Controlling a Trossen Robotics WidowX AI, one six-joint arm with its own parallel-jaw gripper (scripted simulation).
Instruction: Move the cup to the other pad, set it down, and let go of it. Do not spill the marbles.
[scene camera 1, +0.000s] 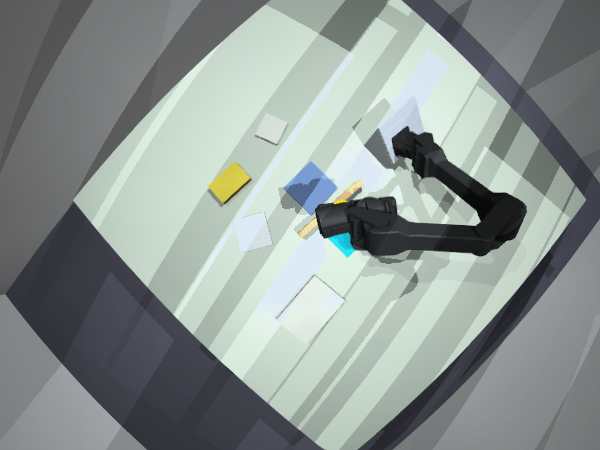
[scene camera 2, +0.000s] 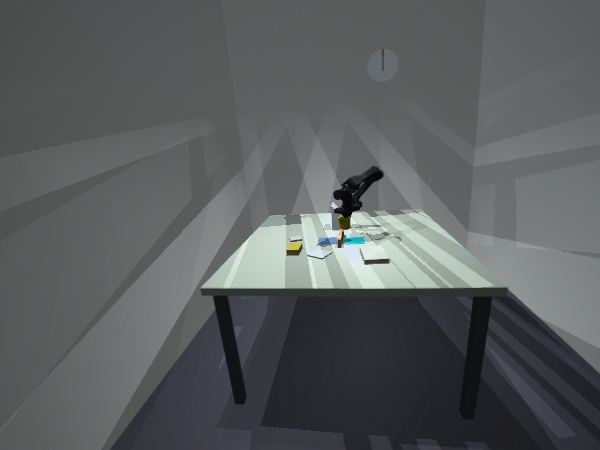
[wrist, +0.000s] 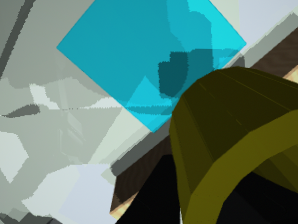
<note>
I see my gripper (wrist: 185, 161) and a cyan pad (wrist: 145, 62).
</note>
